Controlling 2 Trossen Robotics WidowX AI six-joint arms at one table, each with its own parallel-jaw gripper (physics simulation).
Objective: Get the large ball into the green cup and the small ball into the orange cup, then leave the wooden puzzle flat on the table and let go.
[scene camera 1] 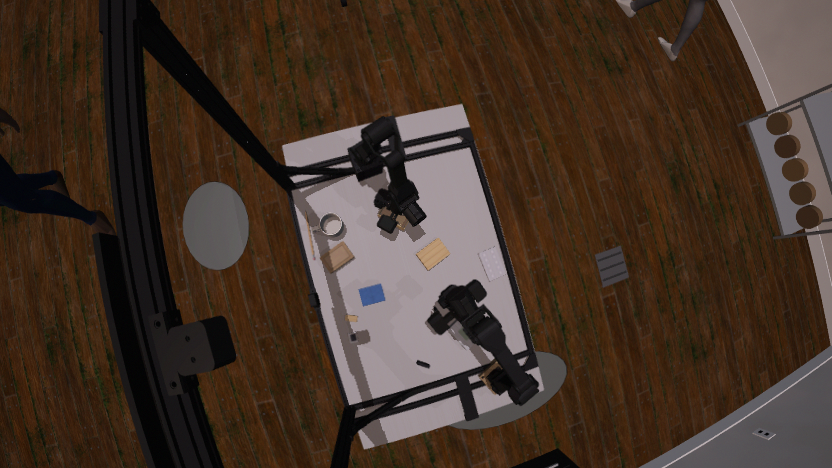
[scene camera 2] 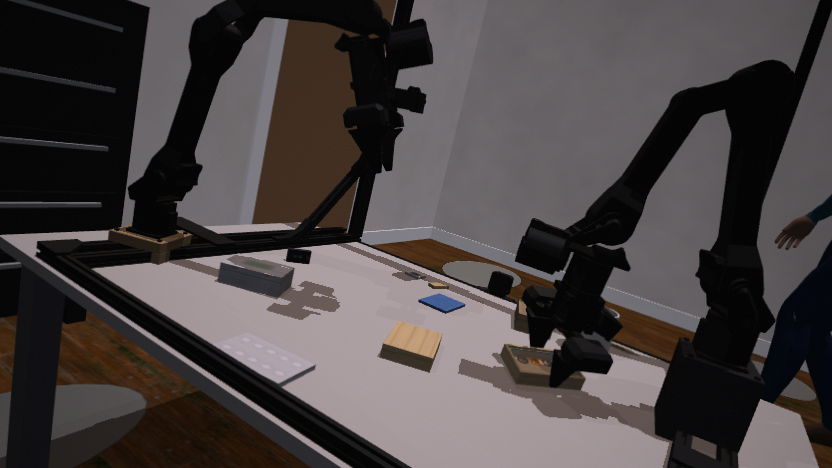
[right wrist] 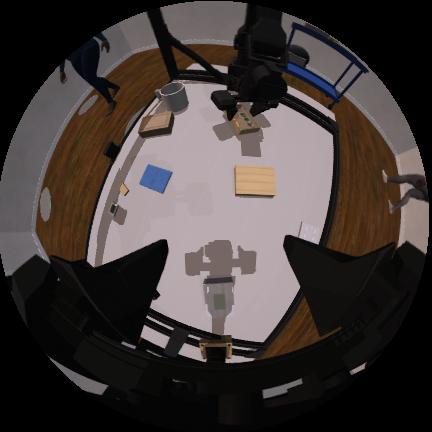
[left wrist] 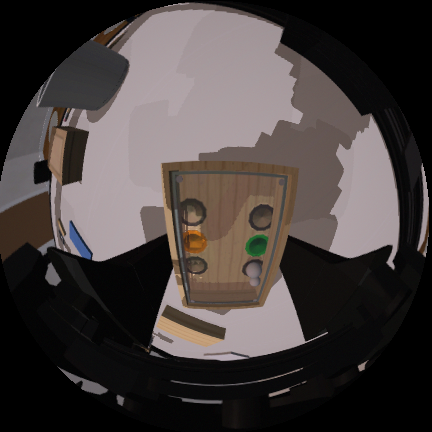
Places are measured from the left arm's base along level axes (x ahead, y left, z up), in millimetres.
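Pixels of known places: left gripper, fingertip midpoint: (scene camera 1: pixel 393 215) (scene camera 2: pixel 542 371) (right wrist: pixel 238 118) (left wrist: pixel 226 237); right gripper, fingertip midpoint: (scene camera 2: pixel 383 172) (right wrist: pixel 226 243); left arm's base at its link origin: (scene camera 1: pixel 365 155) (scene camera 2: pixel 719 358) (right wrist: pixel 244 62); right arm's base at its link origin: (scene camera 1: pixel 497 377) (scene camera 2: pixel 152 231) (right wrist: pixel 215 351) (left wrist: pixel 138 346).
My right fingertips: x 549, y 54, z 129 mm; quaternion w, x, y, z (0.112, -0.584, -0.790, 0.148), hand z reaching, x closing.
Observation:
For each thing: its top centre in the pictures, then the offset to it from my right fingertips. "*": a spot on its surface instead.
- wooden puzzle at its top centre: (left wrist: pixel 223 267) (scene camera 2: pixel 545 356) (right wrist: pixel 241 113) (scene camera 1: pixel 395 214) dx -326, dy -24, dz -207 mm
- green cup at a spot on its surface: (left wrist: pixel 258 245) * dx -345, dy -15, dz -219 mm
- orange cup at a spot on its surface: (left wrist: pixel 194 242) * dx -324, dy -45, dz -212 mm
- large ball at its top centre: (left wrist: pixel 253 275) dx -323, dy +6, dz -224 mm
- small ball at its top centre: (left wrist: pixel 254 284) dx -315, dy +17, dz -227 mm
- wooden block at its top centre: (scene camera 2: pixel 414 338) (left wrist: pixel 185 334) (right wrist: pixel 255 179) (scene camera 1: pixel 433 253) dx -141, dy +54, dz -226 mm
- mug at a spot on its surface: (right wrist: pixel 174 97) * dx -340, dy -231, dz -182 mm
- brown box at its top centre: (left wrist: pixel 54 151) (scene camera 2: pixel 535 310) (right wrist: pixel 153 120) (scene camera 1: pixel 336 257) dx -260, dy -280, dz -214 mm
- blue pad at its top centre: (scene camera 2: pixel 442 301) (left wrist: pixel 78 244) (right wrist: pixel 154 177) (scene camera 1: pixel 371 294) dx -86, dy -213, dz -244 mm
- grey box at its top centre: (scene camera 2: pixel 259 265) (right wrist: pixel 219 301) (scene camera 1: pixel 464 333) dx +177, dy +47, dz -213 mm
The wooden puzzle (scene camera 1: pixel 401 220) (scene camera 2: pixel 517 367) (left wrist: pixel 230 200) (right wrist: pixel 245 122) is a clear-covered tray. My left gripper (scene camera 2: pixel 546 363) (left wrist: pixel 226 237) is shut on its long sides, holding it low over the table; its exact tilt is unclear. In the left wrist view, the green cup (left wrist: pixel 258 245) at right and orange cup (left wrist: pixel 194 242) at left hold no visible ball. The large ball (left wrist: pixel 253 270) is at the dark cup below the green one, and the small ball (left wrist: pixel 254 282) touches its lower edge. My right gripper (scene camera 2: pixel 384 168) (right wrist: pixel 226 243) is open and empty, high above the table.
A wooden block (scene camera 1: pixel 432 254) (scene camera 2: pixel 413 343) (right wrist: pixel 255 180) lies near the puzzle. A mug (scene camera 1: pixel 332 224) (right wrist: pixel 174 97), a brown box (scene camera 1: pixel 338 256) (right wrist: pixel 156 123) and a blue pad (scene camera 1: pixel 371 294) (scene camera 2: pixel 442 302) lie along one side. A grey box (scene camera 2: pixel 256 279) is below the right gripper.

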